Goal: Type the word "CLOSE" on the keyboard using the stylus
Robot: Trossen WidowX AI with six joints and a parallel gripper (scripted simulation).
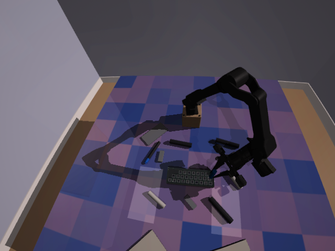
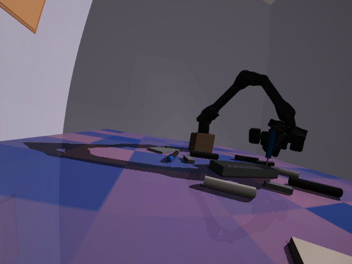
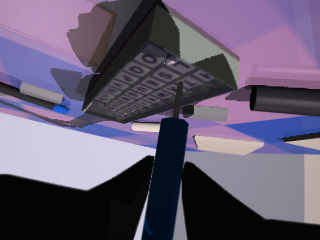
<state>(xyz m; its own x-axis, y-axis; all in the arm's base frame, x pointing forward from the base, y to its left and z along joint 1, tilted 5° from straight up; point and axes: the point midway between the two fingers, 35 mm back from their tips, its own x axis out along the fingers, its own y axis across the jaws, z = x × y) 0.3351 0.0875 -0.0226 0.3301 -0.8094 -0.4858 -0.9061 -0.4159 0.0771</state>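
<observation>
My gripper tip is 1 cm above the blue stylus. Round my gripper tip: grey slab 28 cm to the right, 26 cm behind, 8 cm below; then small grey block 10 cm ahead, 9 cm to the right, 8 cm below; then blue-tipped pen 29 cm to the right, 12 cm behind, 8 cm below.
</observation>
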